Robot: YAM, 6 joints.
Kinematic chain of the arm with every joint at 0, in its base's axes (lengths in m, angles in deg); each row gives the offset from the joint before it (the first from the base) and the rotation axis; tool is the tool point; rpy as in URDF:
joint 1: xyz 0 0 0.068 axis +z
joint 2: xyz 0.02 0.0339 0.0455 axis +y
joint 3: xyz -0.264 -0.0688 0 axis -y
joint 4: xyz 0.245 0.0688 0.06 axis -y
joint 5: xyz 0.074 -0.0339 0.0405 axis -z
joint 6: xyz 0.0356 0 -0.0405 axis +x
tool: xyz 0 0 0 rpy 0 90 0
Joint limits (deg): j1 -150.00..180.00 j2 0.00..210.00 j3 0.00..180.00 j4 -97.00..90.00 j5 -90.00..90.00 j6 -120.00..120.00
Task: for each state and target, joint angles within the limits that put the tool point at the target. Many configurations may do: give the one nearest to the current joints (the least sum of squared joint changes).
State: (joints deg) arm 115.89 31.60 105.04 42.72 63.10 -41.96
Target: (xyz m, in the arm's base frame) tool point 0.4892 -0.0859 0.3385
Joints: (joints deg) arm 166.32 2.54 119.90 47.48 64.90 -41.96
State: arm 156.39 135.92 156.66 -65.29 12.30 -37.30
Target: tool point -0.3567 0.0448 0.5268
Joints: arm 173.91 116.18 163.19 -70.68 10.90 -37.30
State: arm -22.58 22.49 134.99 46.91 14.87 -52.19
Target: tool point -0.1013 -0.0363 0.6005
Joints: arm 10.77 34.38 87.89 39.70 28.03 -52.19
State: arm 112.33 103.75 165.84 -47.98 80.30 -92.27
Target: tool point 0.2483 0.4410 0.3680
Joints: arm 64.57 137.23 151.56 -46.75 78.26 -92.27
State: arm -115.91 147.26 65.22 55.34 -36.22 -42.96
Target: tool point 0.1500 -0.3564 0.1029
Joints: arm -70.76 121.06 48.85 59.63 -42.81 -42.96
